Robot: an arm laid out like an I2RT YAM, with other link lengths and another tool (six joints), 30 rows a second.
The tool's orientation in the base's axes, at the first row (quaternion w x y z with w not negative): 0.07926 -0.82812 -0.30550 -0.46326
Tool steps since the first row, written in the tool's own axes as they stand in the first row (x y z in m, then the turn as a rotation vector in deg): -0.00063 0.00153 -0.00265 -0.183 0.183 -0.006; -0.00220 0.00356 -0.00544 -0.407 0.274 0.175; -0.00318 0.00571 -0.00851 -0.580 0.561 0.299; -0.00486 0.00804 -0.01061 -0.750 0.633 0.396; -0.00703 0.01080 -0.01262 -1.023 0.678 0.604; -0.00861 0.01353 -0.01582 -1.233 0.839 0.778; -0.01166 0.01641 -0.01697 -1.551 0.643 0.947; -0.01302 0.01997 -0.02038 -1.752 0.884 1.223; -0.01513 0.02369 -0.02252 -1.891 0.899 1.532; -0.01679 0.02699 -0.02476 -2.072 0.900 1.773; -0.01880 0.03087 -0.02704 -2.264 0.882 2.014; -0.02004 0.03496 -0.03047 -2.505 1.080 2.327; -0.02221 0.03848 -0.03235 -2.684 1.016 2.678
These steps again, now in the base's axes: -0.00126 -0.00260 0.00120 0.031 -0.228 -0.118; -0.00269 -0.00606 0.00178 0.128 -0.323 -0.388; -0.00403 -0.00947 0.00302 0.317 -0.576 -0.555; -0.00484 -0.01294 0.00318 0.363 -0.667 -0.737; -0.00551 -0.01692 0.00295 0.434 -0.735 -1.069; -0.00684 -0.02111 0.00386 0.572 -0.883 -1.313; -0.00717 -0.02522 0.00245 0.458 -0.793 -1.696; -0.00808 -0.03007 0.00379 0.718 -0.959 -1.978; -0.00827 -0.03485 0.00383 0.896 -0.903 -2.261; -0.00861 -0.03913 0.00422 1.000 -0.882 -2.543; -0.00877 -0.04406 0.00444 1.089 -0.851 -2.837; -0.00934 -0.04929 0.00597 1.336 -0.984 -3.178; -0.00949 -0.05382 0.00578 1.483 -0.865 -3.530
